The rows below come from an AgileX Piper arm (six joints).
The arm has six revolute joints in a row. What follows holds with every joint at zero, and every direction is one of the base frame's. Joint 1 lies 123.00 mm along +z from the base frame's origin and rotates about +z. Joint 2 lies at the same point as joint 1 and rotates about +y. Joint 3 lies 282.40 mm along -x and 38.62 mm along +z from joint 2 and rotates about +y. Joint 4 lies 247.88 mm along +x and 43.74 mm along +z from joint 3 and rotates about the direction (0.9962, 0, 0.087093). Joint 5 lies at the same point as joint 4 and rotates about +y. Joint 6 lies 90.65 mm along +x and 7.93 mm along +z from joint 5 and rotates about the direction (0.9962, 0, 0.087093). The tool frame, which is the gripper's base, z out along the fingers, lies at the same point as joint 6; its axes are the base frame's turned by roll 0.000, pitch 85.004 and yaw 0.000 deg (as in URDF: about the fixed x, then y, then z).
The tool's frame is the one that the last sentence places.
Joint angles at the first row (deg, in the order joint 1, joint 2, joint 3, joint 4, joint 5, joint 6):
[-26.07, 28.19, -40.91, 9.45, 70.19, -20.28]
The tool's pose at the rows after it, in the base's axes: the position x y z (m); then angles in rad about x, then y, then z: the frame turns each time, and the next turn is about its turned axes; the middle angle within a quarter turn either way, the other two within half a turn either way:
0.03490 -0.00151 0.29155 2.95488 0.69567 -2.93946
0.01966 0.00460 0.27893 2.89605 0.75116 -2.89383
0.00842 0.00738 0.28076 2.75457 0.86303 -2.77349
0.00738 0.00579 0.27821 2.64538 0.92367 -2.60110
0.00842 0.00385 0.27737 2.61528 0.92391 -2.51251
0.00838 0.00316 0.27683 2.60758 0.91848 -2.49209
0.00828 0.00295 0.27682 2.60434 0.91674 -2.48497
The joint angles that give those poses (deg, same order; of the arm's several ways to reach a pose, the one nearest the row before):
[-26.07, 19.31, -34.55, 9.40, 70.24, -18.33]
[-26.07, 12.43, -31.40, 8.60, 69.90, -17.13]
[-26.07, 6.70, -30.82, 7.11, 66.58, -14.90]
[-26.07, 4.18, -29.16, 6.02, 62.28, -9.34]
[-26.07, 4.18, -28.70, 5.15, 61.13, -5.27]
[-26.07, 4.18, -28.59, 4.70, 61.08, -4.24]
[-26.07, 4.18, -28.59, 4.53, 61.08, -3.90]

